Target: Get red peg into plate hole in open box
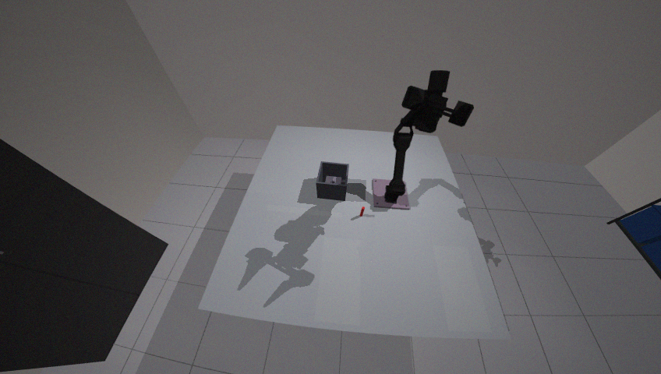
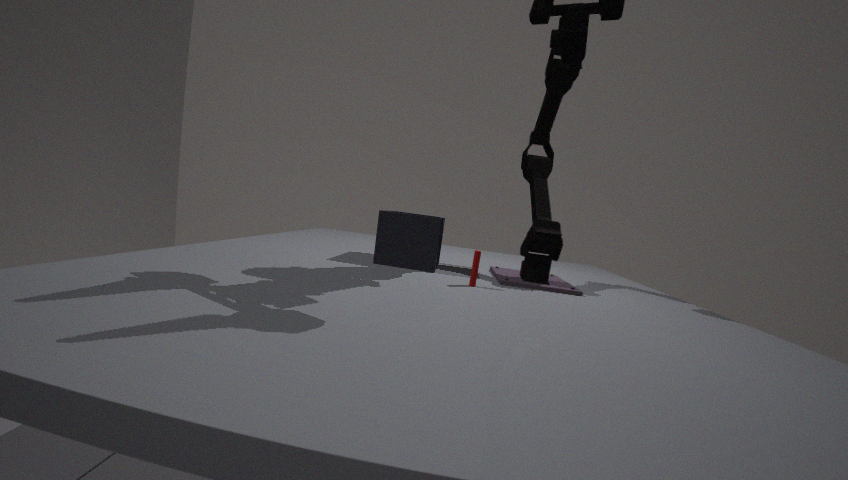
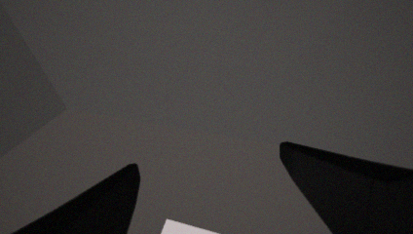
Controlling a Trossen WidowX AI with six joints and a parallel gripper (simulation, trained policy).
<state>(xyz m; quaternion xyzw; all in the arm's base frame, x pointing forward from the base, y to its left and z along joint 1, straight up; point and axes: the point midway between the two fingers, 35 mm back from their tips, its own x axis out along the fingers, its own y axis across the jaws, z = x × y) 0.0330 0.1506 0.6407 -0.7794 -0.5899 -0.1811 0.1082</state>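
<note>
Right now my gripper tip is 63 cm above the red peg, 11 cm short of it and 4 cm to the left of it. Also, from my gripper tip: plate 62 cm below, 30 cm ahead, 19 cm to the right.
</note>
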